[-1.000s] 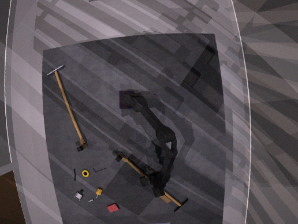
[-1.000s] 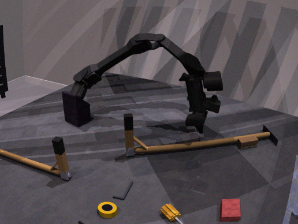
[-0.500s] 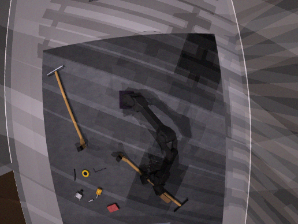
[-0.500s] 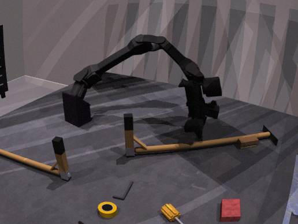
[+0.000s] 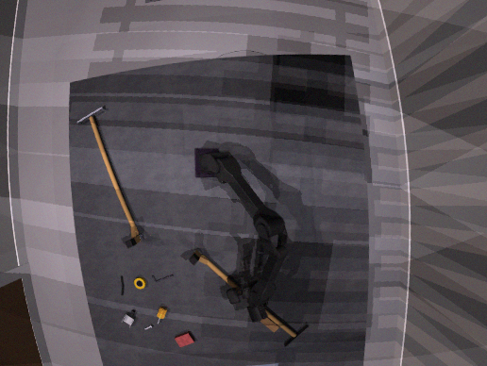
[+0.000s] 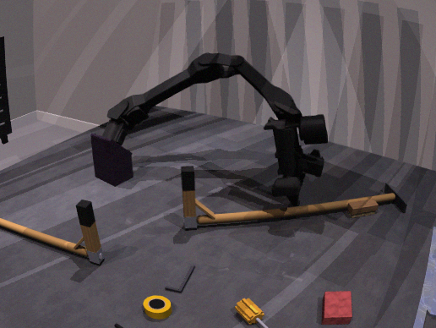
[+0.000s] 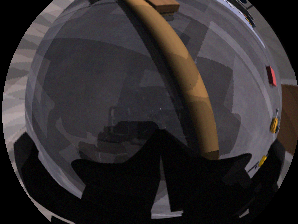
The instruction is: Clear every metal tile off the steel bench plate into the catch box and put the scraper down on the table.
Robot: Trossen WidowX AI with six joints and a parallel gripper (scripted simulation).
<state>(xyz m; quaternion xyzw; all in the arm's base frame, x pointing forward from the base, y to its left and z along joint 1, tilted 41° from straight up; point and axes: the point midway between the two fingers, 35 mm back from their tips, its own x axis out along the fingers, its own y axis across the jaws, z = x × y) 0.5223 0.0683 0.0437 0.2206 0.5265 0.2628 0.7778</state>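
Now: the long wooden-handled scraper 50 mm above my gripper tip, 40 mm ahead of it and 20 mm to the right of it. Also, from my gripper tip: yellow-handled tool 410 mm to the right, 80 mm ahead, 10 mm above; then wooden block 180 mm ahead, 50 mm to the left; then red block 340 mm to the right, 220 mm ahead.
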